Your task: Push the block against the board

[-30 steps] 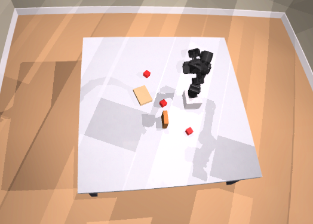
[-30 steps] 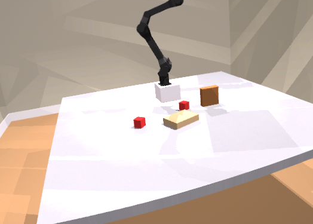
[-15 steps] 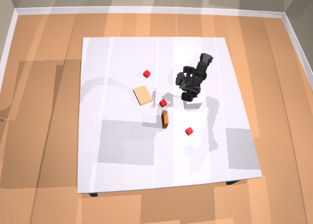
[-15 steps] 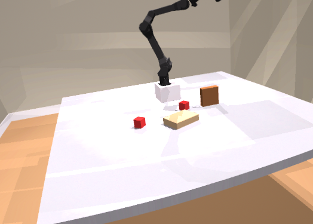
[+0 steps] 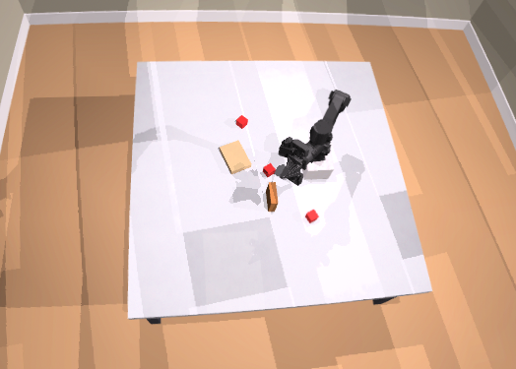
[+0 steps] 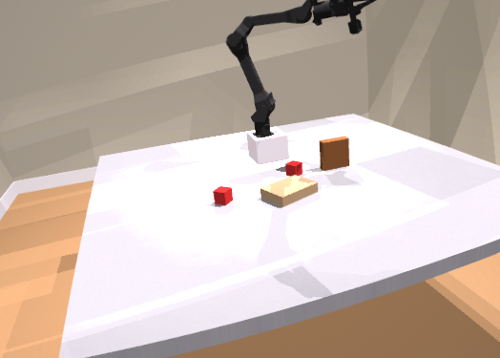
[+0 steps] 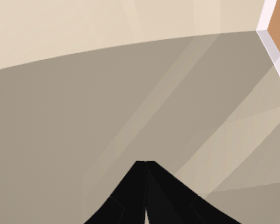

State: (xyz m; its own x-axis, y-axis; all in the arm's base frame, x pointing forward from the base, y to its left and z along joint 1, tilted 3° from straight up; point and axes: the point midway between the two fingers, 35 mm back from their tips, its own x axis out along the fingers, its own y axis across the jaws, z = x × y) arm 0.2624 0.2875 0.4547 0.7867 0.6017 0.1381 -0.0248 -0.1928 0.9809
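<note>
My gripper tip is 500 mm above the orange square block, 140 mm to the left of it and 70 mm past it. From my gripper tip the other things lie so: tan board 530 mm below, 370 mm to the right, 60 mm ahead.
</note>
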